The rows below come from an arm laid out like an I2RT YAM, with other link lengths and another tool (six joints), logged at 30 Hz.
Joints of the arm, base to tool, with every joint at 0 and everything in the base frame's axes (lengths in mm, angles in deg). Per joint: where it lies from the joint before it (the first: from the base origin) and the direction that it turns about. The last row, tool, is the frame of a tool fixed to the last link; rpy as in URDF.
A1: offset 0 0 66.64 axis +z
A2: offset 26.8 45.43 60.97 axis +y
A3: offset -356.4 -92.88 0 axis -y
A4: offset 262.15 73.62 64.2 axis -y
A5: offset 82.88 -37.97 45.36 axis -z
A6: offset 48.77 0 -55.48 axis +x
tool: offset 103 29 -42 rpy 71.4 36 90
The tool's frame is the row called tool.
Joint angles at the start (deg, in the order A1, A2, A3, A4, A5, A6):
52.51 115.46 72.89 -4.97 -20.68 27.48
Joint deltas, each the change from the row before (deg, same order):
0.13 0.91 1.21 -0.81 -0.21 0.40
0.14 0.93 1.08 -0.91 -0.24 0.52
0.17 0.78 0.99 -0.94 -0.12 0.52
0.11 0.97 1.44 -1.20 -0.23 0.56
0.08 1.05 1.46 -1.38 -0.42 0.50
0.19 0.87 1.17 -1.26 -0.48 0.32
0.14 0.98 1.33 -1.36 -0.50 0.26
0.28 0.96 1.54 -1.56 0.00 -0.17
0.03 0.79 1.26 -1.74 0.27 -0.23
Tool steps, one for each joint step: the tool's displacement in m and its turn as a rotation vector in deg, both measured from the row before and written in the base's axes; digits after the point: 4 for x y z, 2 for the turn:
0.0010 0.0043 -0.0017 -0.27 0.72 -0.01
0.0001 0.0036 -0.0029 -0.45 0.97 -0.06
-0.0002 0.0031 -0.0023 -0.49 0.88 -0.12
0.0010 0.0042 -0.0017 -0.44 0.97 -0.14
0.0004 0.0037 -0.0024 -0.55 1.19 -0.01
-0.0014 0.0031 -0.0024 -0.53 1.10 0.25
-0.0007 0.0032 -0.0026 -0.57 1.10 0.25
-0.0006 0.0036 -0.0025 -0.79 0.47 0.41
0.0009 0.0006 -0.0033 -1.16 0.42 0.05

